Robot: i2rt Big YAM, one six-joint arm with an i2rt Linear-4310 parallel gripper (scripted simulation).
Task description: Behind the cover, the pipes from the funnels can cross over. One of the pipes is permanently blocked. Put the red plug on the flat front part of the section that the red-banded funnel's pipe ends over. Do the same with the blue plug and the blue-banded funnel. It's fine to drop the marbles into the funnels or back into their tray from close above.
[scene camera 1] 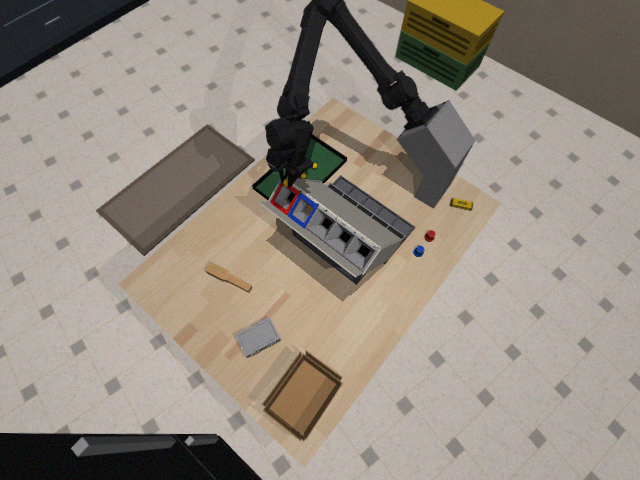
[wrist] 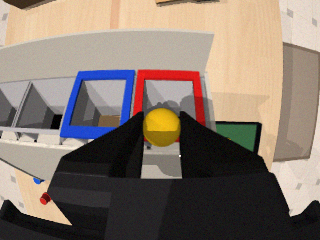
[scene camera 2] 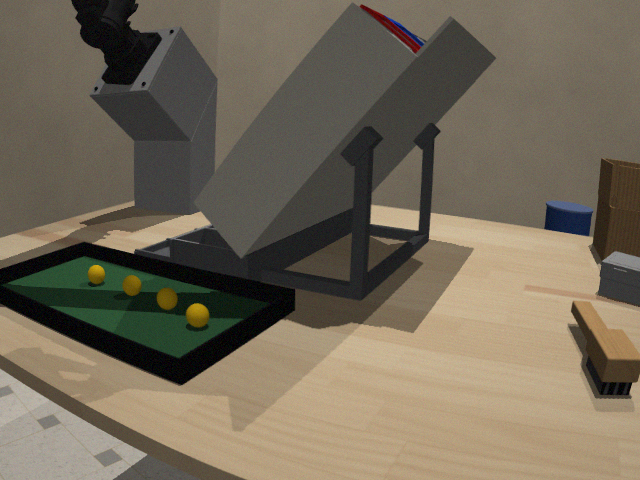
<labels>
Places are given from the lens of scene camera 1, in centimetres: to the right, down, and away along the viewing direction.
green marble tray point(scene camera 1: 328, 160): 4, -35, 171
cardboard box point(scene camera 1: 296, 404): -8, 54, 127
grey box point(scene camera 1: 263, 334): -19, 32, 132
grey sloped cover point(scene camera 1: 359, 221): 13, -6, 132
The marked spots on the cardboard box and the green marble tray are 100 cm apart.
</labels>
